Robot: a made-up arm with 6 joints.
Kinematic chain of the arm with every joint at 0, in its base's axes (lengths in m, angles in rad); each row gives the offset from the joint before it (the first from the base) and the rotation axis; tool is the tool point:
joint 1: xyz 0 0 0.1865 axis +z
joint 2: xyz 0 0.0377 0 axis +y
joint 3: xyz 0 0 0.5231 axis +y
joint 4: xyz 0 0 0.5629 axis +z
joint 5: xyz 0 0 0 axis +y
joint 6: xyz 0 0 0.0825 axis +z
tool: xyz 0 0 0
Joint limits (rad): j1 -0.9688..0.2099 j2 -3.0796..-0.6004 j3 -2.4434..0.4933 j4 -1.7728..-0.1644 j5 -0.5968..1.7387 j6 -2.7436..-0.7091
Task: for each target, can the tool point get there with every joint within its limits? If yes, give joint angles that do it. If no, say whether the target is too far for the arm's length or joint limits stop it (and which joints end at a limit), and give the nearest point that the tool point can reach.
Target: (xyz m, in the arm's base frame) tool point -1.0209 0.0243 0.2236
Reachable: yes | joints -0.0215 -0.9925 -1.0189 -0.9813 0.5415 -1.7827
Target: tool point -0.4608 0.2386 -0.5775
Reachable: yes | joints -0.4604 -1.8102 -1.3237 -1.3736 0.3630 -0.9065
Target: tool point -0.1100 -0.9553 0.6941
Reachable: no: joint limits stop it (at a limit: joint 1, joint 2, joint 3, joint 4) | nearest point 0.2042 -0.3302 0.1231 | short by 0.903 m
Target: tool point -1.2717 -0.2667 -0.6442
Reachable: no: too far | nearest point -0.9693 -0.1741 -0.4428 | short by 0.375 m
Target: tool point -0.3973 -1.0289 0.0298
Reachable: no: joint limits stop it (at a limit: joint 1) | nearest point -0.5804 -0.1695 0.0298 | short by 0.879 m
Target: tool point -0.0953 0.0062 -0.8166
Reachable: yes | joints -0.5478 -2.6365 -0.7991 -1.6111 1.4757 -1.6791
